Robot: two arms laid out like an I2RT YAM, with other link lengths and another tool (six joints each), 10 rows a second.
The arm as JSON. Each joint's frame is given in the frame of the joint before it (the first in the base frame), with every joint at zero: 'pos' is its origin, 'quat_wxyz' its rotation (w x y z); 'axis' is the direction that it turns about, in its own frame. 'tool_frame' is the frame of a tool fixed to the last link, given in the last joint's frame.
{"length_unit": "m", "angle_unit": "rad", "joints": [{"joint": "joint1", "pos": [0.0, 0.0, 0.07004], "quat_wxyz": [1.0, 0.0, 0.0, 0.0], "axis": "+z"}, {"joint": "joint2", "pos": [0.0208, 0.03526, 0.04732], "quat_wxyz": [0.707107, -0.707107, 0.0, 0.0], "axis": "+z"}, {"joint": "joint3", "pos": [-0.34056, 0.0, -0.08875], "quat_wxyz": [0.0, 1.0, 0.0, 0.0], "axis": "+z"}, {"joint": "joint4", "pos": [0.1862, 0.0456, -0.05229], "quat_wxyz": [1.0, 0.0, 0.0, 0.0], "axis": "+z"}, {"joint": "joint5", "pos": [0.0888, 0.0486, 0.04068], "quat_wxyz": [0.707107, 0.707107, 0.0, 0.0], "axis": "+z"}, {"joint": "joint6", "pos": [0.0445, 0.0, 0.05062], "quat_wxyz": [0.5, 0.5, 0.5, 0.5], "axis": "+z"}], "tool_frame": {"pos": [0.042, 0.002, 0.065], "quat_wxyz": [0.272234, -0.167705, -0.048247, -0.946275]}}
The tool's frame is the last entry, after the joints.
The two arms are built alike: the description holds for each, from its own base.
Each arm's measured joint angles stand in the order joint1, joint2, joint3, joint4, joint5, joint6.
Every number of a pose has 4 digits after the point. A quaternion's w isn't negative.
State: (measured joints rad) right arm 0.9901 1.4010 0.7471 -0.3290 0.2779 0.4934; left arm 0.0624 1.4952 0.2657 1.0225 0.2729 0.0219
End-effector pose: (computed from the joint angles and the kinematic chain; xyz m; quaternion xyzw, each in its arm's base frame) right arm 0.2105 0.1265 0.2095 0.7617 0.5991 0.1798 0.1688; left arm 0.2848 -0.0942 0.2543 0.7868 0.2417 0.3800 0.4221
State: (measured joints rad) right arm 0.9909 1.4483 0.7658 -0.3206 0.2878 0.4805; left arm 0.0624 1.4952 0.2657 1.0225 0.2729 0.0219
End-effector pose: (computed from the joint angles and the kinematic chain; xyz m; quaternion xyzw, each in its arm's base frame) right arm 0.2170 0.1346 0.2061 0.7576 0.6038 0.1717 0.1788; left arm 0.2848 -0.0942 0.2543 0.7868 0.2417 0.3800 0.4221
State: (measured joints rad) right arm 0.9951 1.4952 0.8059 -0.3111 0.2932 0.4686; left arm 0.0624 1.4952 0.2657 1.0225 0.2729 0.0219
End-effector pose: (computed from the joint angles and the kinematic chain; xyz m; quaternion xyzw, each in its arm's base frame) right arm 0.2258 0.1485 0.2073 0.7530 0.6077 0.1740 0.1829; left arm 0.2848 -0.0942 0.2543 0.7868 0.2417 0.3800 0.4221
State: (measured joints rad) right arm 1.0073 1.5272 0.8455 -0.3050 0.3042 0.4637; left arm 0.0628 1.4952 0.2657 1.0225 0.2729 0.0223
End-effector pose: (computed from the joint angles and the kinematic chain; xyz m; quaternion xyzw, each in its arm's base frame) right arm 0.2321 0.1620 0.2112 0.7488 0.6096 0.1823 0.1856; left arm 0.2849 -0.0941 0.2543 0.7868 0.2418 0.3801 0.4219
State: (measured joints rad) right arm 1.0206 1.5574 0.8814 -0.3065 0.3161 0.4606; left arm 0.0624 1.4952 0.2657 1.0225 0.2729 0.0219
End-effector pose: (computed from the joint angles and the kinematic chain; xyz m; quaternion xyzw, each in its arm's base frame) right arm 0.2367 0.1739 0.2135 0.7446 0.6123 0.1865 0.1895; left arm 0.2848 -0.0942 0.2543 0.7868 0.2417 0.3800 0.4221
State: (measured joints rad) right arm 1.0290 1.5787 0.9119 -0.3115 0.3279 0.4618; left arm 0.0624 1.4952 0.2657 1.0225 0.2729 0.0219
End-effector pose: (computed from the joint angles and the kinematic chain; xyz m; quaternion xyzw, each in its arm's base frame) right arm 0.2404 0.1824 0.2162 0.7433 0.6117 0.1901 0.1928; left arm 0.2848 -0.0942 0.2543 0.7868 0.2417 0.3800 0.4221
